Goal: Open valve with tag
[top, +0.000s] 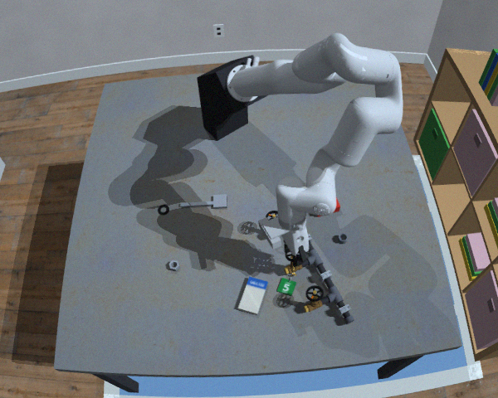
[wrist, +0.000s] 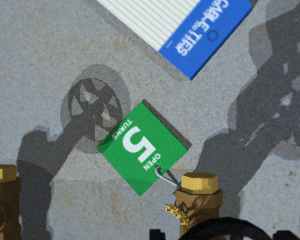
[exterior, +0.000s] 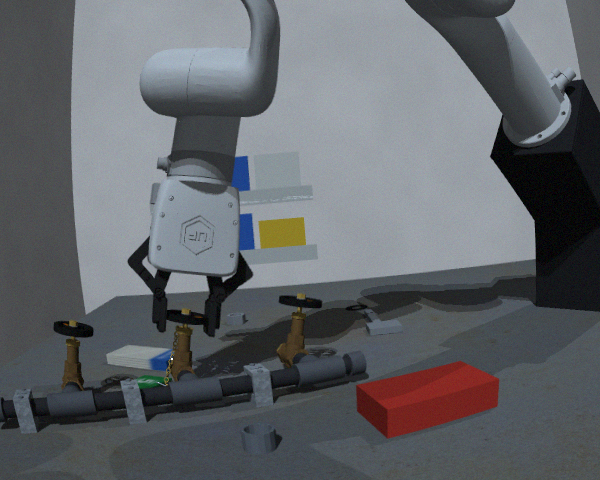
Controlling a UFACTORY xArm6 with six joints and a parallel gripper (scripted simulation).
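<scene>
My gripper is now 90 mm above the green tag and 60 mm short of it. Also, from my hand: notepad: 130 mm ahead, 90 mm to the right, 80 mm below; grey flat tool: 320 mm to the right, 160 mm behind, 80 mm below; red block: 270 mm behind, 70 mm below, 50 mm to the left.
</scene>
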